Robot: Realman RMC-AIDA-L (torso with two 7-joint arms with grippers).
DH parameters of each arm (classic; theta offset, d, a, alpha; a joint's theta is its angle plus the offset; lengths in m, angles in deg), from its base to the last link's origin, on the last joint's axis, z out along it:
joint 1: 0 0.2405 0 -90
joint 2: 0 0 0 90
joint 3: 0 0.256 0 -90
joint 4: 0 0 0 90
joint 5: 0 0.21 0 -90
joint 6: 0 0 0 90
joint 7: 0 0.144 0 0
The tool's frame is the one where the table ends.
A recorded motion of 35 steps. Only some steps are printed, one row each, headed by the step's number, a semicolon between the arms.
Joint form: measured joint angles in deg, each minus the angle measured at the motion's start. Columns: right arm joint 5, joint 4, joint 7, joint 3, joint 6, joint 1, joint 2; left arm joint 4, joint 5, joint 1, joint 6, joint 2, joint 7, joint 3.
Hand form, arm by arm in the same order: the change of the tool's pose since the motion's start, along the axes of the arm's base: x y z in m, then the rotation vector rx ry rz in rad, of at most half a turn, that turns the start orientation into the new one. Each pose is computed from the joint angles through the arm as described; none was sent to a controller.
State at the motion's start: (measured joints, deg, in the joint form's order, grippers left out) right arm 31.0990 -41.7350 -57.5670 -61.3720 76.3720 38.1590 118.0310; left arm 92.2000 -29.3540 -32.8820 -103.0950 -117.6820 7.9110 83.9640
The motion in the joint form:
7: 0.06 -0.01 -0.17 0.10 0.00 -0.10 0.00; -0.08 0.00 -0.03 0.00 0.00 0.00 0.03
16: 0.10 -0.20 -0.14 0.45 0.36 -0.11 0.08; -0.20 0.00 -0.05 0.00 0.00 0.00 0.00
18: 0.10 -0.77 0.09 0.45 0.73 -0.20 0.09; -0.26 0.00 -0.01 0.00 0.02 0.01 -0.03
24: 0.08 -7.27 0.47 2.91 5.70 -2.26 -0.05; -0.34 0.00 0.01 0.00 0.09 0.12 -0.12
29: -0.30 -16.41 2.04 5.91 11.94 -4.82 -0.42; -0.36 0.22 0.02 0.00 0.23 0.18 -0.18
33: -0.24 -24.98 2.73 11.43 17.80 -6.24 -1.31; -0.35 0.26 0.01 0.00 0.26 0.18 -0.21
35: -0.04 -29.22 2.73 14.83 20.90 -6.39 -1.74; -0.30 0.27 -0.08 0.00 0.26 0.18 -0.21
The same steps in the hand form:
7: 0.0005 -0.0003 0.0001 0.0005 0.0017 0.0003; -0.0001 0.0000 -0.0002 -0.0010 0.0005 0.0005
16: -0.0004 -0.0006 0.0004 0.0006 0.0079 -0.0029; -0.0004 0.0001 -0.0003 -0.0016 0.0006 0.0022
18: -0.0015 -0.0002 0.0016 0.0023 0.0086 -0.0026; -0.0009 0.0001 -0.0002 -0.0015 0.0008 0.0039
24: -0.0057 -0.0014 0.0220 0.0278 0.0325 -0.0059; -0.0016 0.0003 0.0003 -0.0013 0.0016 0.0046
29: -0.0106 -0.0042 0.0536 0.0774 0.0405 -0.0146; -0.0026 0.0008 0.0015 0.0021 0.0066 0.0051
33: -0.0161 -0.0053 0.0940 0.1614 0.0555 -0.0151; -0.0027 0.0010 0.0018 0.0032 0.0074 0.0051
35: -0.0211 -0.0062 0.1154 0.2070 0.0662 -0.0064; -0.0020 0.0013 0.0019 0.0037 0.0074 0.0028

